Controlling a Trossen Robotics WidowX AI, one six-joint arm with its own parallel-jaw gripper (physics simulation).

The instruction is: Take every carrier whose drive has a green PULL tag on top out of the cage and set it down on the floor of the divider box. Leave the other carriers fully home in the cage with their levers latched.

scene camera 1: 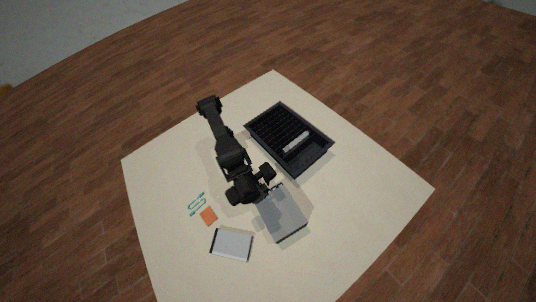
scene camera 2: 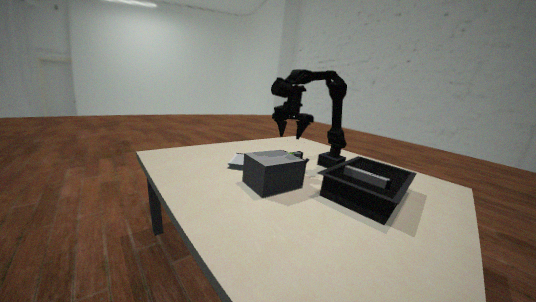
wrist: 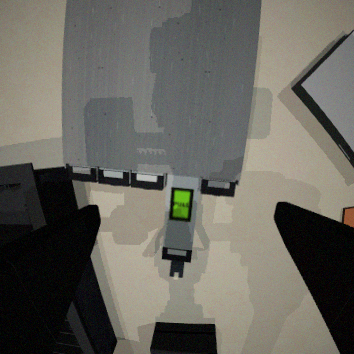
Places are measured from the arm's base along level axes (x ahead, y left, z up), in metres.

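Pixels of known places: gripper, between the fingertips: point(scene camera 2: 288, 138) point(wrist: 188, 211); arm's base, origin of its link: point(scene camera 2: 334, 155).
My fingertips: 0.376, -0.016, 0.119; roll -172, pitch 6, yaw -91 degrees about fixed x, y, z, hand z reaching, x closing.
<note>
For each thing: its top centre in the pictures, then the offset to it from my fingertips, as dx, dy, dz. "*": a spot on its surface instead.
- grey cage, centre of its top: point(wrist: 152, 60) point(scene camera 2: 275, 156) point(scene camera 1: 278, 209) +0.090, +0.028, -0.061
- carrier, centre of its top: point(wrist: 180, 202) -0.020, +0.009, -0.064
- green PULL tag, centre of its top: point(wrist: 180, 204) point(scene camera 2: 291, 153) -0.023, +0.009, -0.067
- divider box, centre of its top: point(wrist: 3, 302) point(scene camera 2: 372, 173) point(scene camera 1: 286, 133) -0.208, +0.292, -0.088
- pale grey bar, a spot on its surface: point(scene camera 2: 367, 176) point(scene camera 1: 299, 142) * -0.116, +0.305, -0.078
- flat grey panel, centre of its top: point(scene camera 1: 230, 244) point(scene camera 2: 242, 158) +0.068, -0.222, -0.153
- orange square, a spot on its surface: point(wrist: 348, 216) * -0.085, -0.235, -0.175
- teal cable, centre of its top: point(scene camera 1: 196, 203) -0.200, -0.287, -0.171
The grey cage point(scene camera 1: 292, 222) point(scene camera 2: 277, 175) point(wrist: 200, 100) stands on the table. A carrier point(wrist: 178, 234) with a green PULL tag point(wrist: 181, 204) point(scene camera 2: 291, 153) sticks partway out of its front, its dark lever point(wrist: 176, 269) swung outward. Three carrier fronts point(wrist: 114, 176) to its left and one point(wrist: 218, 186) to its right sit at the cage's edge in the wrist view. My gripper point(scene camera 2: 290, 136) point(wrist: 188, 211) is open and empty, high above the protruding carrier. In the divider box point(scene camera 1: 270, 153) point(scene camera 2: 357, 202) point(wrist: 95, 300) lies a pale grey bar point(scene camera 1: 296, 142) point(scene camera 2: 367, 176); no tag shows on it.
A flat grey panel point(scene camera 1: 232, 244) point(scene camera 2: 236, 161) point(wrist: 332, 90) lies beside the cage. An orange square point(scene camera 1: 208, 216) point(wrist: 348, 216) and a teal cable point(scene camera 1: 196, 204) lie near it. The arm's base point(scene camera 2: 331, 160) point(wrist: 183, 339) stands beyond the cage's front. The divider box has slots at one end and an open bay at the other.
</note>
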